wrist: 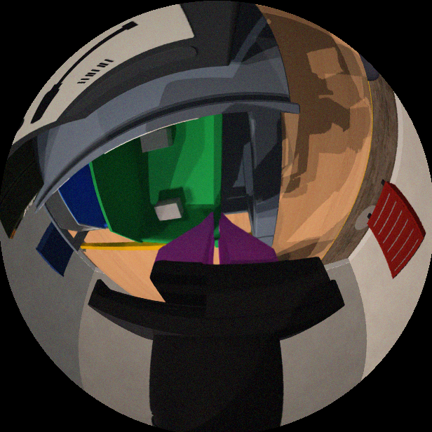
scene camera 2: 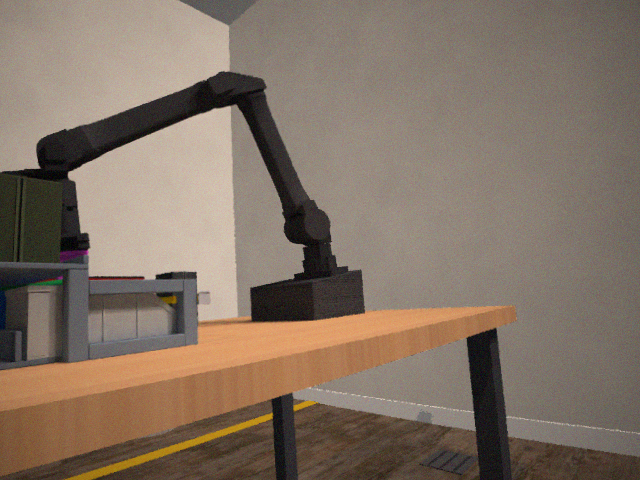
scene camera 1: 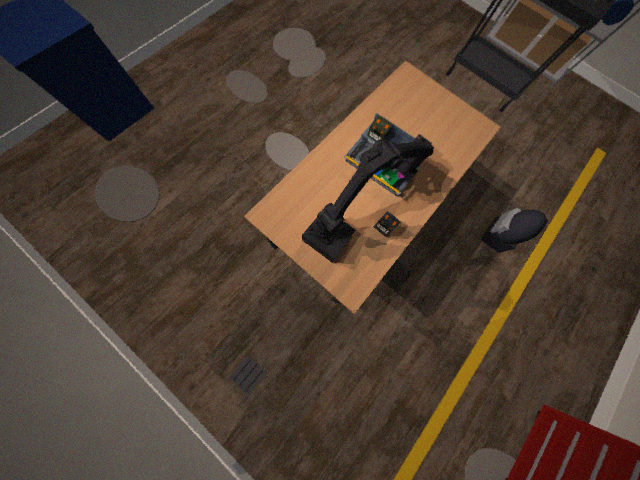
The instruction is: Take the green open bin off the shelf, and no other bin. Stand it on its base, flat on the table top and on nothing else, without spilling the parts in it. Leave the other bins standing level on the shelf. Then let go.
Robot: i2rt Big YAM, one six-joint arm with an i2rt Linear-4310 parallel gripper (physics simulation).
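Frame: origin at the arm's base, x down, y back, z left, level; metres.
Seen in the pictures: gripper, fingertip midpoint: point(scene camera 1: 398, 178); arm's base, link origin: point(scene camera 2: 321, 276) point(scene camera 1: 322, 232).
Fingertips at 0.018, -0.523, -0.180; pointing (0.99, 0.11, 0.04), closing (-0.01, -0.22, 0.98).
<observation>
Pixels of each thing's top centre, then the offset from my fingertips to it, as dx, dy, dz. "spot": a spot on its surface instead. Level surfaces: height alone.
- green open bin, surface spot: point(scene camera 1: 388, 176) spot: +0.031, +0.003, +0.055
- grey-blue shelf, surface spot: point(scene camera 2: 75, 315) spot: +0.036, -0.114, +0.320
- dark green box, top centre: point(scene camera 2: 10, 185) point(scene camera 1: 382, 123) -0.115, -0.157, +0.241
- dark box with orange marks, top centre: point(scene camera 2: 175, 272) point(scene camera 1: 390, 220) -0.048, +0.273, -0.080
- table, surface height: dx +0.084
- yellow strip, top centre: point(scene camera 1: 372, 173) +0.019, +0.053, +0.140
The green open bin point(scene camera 1: 388, 176) point(wrist: 195, 165) sits in the grey-blue shelf point(scene camera 2: 75, 315) point(wrist: 170, 85), partly under its upper board. Two small grey parts show inside it in the wrist view, one point(wrist: 169, 210) near the fingers and one point(wrist: 156, 139) farther in. My gripper point(scene camera 1: 400, 176) point(scene camera 2: 74, 254) point(wrist: 216, 218) points down with its magenta fingers shut. In the wrist view the tips overlap the near end of the bin's side wall; whether they touch it is unclear. In scene camera 2 the shelf partly hides the fingertips. A blue bin point(wrist: 80, 195) stands beside the green one.
A dark green box point(scene camera 1: 380, 127) point(scene camera 2: 41, 219) stands on the shelf's top board. A dark box with orange marks point(scene camera 1: 387, 223) stands on the table point(scene camera 1: 289, 201) point(scene camera 2: 268, 346) near the arm's base point(scene camera 1: 328, 240) point(scene camera 2: 310, 299). A yellow strip point(scene camera 1: 385, 186) point(wrist: 122, 246) runs along the shelf's front.
</observation>
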